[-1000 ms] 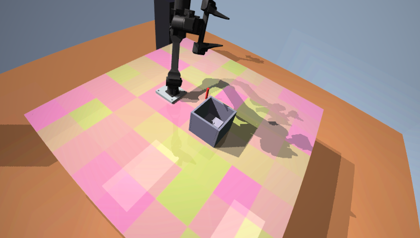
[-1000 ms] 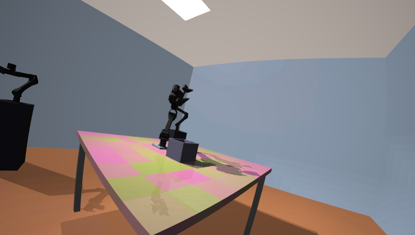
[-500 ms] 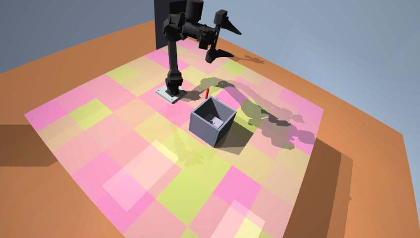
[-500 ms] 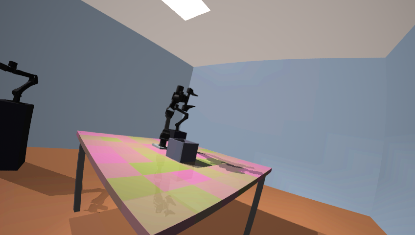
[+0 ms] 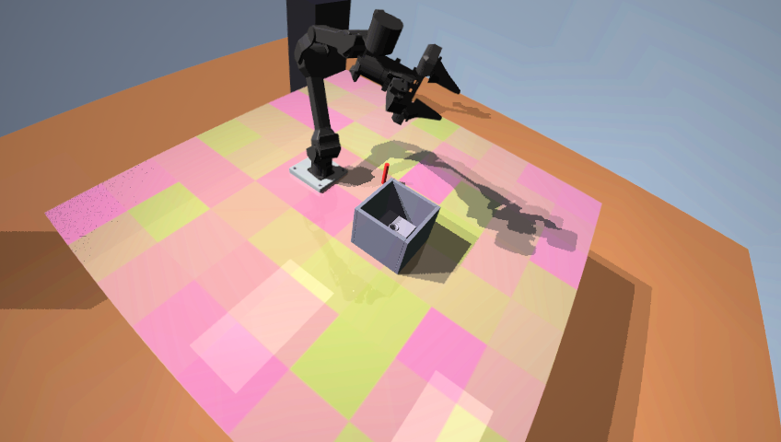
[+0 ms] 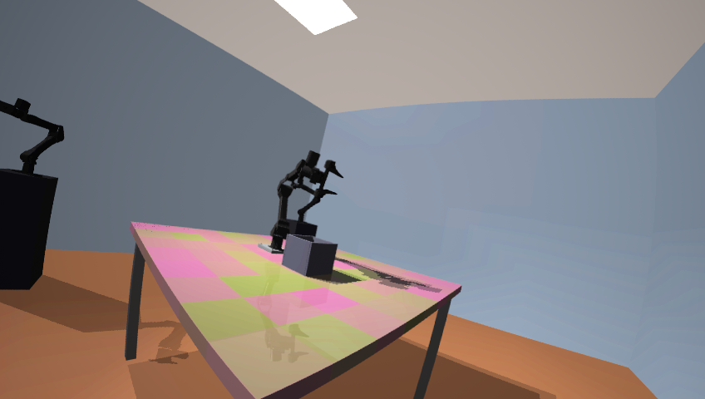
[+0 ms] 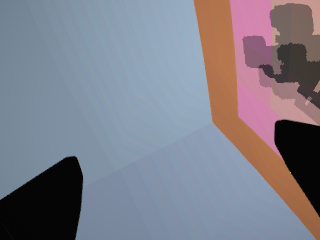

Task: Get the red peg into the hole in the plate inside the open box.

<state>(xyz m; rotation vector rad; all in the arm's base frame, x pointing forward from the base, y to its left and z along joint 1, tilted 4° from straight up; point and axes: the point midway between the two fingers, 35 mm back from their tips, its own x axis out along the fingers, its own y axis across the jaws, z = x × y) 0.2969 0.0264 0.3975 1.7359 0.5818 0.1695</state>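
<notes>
My gripper tip is 36 cm above the red peg, 18 cm past it and 7 cm to the right of it.
</notes>
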